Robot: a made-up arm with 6 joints.
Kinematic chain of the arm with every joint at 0, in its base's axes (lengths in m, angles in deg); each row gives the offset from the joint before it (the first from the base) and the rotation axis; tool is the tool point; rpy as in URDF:
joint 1: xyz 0 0 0.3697 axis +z
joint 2: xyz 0 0 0 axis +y
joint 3: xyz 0.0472 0 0.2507 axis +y
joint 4: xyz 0.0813 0 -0.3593 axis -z
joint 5: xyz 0 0 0 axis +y
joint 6: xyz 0.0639 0 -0.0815 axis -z
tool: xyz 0 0 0 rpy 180 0 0
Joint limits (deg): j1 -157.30..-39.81 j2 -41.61..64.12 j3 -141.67..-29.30 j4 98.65..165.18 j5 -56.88..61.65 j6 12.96..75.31
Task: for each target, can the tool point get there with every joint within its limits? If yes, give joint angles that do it. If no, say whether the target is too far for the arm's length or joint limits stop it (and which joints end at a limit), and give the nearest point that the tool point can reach.
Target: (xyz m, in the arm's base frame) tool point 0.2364 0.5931 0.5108
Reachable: no: joint limits stop it (at a limit: joint 2, joint 3, joint 4, joint 5) | nearest point 0.0887 0.2227 0.9345 | short by 0.582 m
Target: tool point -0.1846 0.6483 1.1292
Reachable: no: too far | nearest point -0.0763 0.2678 1.0350 | short by 0.407 m
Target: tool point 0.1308 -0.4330 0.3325
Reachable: yes | joints -63.62 20.35 -67.50 126.16 -25.93 40.72
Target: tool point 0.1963 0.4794 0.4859
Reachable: no: joint limits stop it (at a limit: joint 2, joint 3, joint 4, joint 5) | nearest point 0.0908 0.2218 0.9345 | short by 0.528 m
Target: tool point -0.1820 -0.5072 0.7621
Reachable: yes | joints -101.86 23.93 -131.94 110.83 -11.63 66.29
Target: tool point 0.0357 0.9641 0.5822
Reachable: no: too far | nearest point 0.0089 0.2395 0.9345 | short by 0.806 m
